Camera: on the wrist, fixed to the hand. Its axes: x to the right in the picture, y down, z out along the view.
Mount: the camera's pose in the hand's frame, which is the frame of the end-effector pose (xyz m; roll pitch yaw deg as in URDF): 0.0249 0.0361 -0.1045 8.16 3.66 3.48
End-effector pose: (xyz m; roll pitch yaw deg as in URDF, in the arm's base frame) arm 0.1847 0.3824 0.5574 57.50 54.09 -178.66
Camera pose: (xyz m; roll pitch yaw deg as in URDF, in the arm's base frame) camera 0.1934 0.2750 0.5222 72.16 52.84 -170.44
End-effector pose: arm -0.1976 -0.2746 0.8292 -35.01 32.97 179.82
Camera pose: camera -0.1605 -0.2443 0.7265 -26.41 37.96 -179.24
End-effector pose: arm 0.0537 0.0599 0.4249 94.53 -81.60 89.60
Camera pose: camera -0.0479 0.0205 0.4560 66.75 -84.26 125.67
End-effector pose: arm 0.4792 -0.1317 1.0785 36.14 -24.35 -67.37
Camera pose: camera 0.5817 -0.1417 1.0313 42.00 -23.35 -61.96
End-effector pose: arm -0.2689 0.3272 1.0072 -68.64 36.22 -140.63
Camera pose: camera -0.3051 0.4064 0.9347 -62.35 40.76 -143.46
